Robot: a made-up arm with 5 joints. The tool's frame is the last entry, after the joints.
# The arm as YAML. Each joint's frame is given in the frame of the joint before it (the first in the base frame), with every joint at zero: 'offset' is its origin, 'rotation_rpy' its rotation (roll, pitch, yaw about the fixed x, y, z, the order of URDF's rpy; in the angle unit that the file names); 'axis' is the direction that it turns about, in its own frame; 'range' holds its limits. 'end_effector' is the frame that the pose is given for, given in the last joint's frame.
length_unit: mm
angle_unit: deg
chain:
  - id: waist
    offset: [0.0, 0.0, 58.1]
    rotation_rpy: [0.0, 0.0, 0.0]
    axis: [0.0, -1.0, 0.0]
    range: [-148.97, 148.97]
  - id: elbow
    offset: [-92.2, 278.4, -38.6]
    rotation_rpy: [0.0, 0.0, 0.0]
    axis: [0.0, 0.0, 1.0]
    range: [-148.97, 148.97]
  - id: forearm
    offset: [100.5, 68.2, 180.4]
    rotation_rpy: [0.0, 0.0, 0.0]
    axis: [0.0, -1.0, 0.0]
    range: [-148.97, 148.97]
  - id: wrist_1
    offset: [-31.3, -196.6, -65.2]
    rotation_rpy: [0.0, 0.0, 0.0]
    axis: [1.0, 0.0, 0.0]
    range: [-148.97, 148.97]
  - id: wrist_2
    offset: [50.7, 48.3, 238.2]
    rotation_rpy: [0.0, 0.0, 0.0]
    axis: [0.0, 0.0, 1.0]
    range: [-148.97, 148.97]
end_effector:
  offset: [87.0, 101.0, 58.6]
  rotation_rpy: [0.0, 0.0, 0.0]
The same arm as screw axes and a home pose.
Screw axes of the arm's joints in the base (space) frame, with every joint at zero. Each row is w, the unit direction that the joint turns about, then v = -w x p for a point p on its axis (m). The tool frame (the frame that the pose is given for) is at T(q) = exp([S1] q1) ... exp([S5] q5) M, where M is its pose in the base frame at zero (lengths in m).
S1 = (0, -1, 0, 0.0581, 0, 0)
S2 = (0, 0, 1, 0.2784, 0.0922, 0)
S3 = (0, -1, 0, 0.1999, 0, -0.0083)
S4 = (1, 0, 0, 0, 0.1347, -0.15)
S5 = (0, 0, 1, 0.1983, -0.0277, 0)
M: xyz 0.1147 0.2993 0.4315 (m) rpy 0 0 0 (deg, as in URDF)
Joint limits (deg, base to tool): -148.97..148.97 -148.97..148.97 -148.97..148.97 -148.97..148.97 -148.97..148.97

